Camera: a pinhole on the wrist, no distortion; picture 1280 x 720 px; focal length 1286.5 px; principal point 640.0 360.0 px. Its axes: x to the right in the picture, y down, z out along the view. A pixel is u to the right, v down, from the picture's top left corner.
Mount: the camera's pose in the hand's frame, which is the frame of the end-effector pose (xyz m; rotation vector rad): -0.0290 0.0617 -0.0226 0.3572 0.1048 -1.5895
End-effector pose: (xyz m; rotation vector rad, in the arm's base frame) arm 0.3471 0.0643 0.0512 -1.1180 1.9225 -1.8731
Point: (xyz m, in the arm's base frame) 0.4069 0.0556 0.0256
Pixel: 1159.9 356.0
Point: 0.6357 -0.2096 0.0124
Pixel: 552.5 563.3
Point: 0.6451 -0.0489 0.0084
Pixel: 723.4 132.4
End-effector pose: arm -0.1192 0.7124 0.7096 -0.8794 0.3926 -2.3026
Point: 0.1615 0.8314 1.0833
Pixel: 770.6 503.8
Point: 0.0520 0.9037 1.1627
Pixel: 1110.4 643.7
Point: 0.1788 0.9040 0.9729
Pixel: 832.9 183.1
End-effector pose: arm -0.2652 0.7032 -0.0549 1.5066 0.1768 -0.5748
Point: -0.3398 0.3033 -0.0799
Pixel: outside the picture
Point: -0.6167 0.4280 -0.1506
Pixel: 1150.7 118.5
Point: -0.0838 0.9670 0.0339
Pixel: behind the camera
